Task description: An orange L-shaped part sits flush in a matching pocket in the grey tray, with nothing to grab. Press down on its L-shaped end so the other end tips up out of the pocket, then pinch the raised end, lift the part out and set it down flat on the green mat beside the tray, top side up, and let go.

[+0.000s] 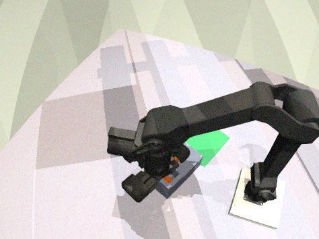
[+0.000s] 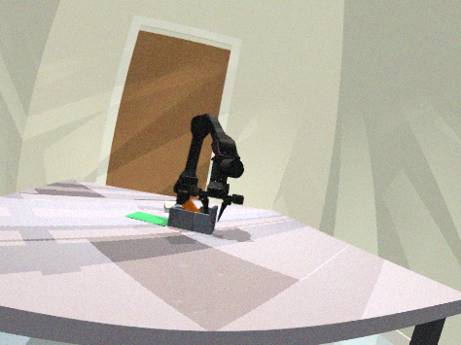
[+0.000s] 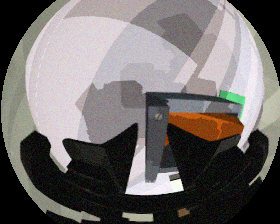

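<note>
Right now the orange L-shaped part is 20 mm behind my gripper tip and 40 mm to the right of it. Also, from my gripper tip: green mat 80 mm behind, 210 mm to the right, 60 mm below.
</note>
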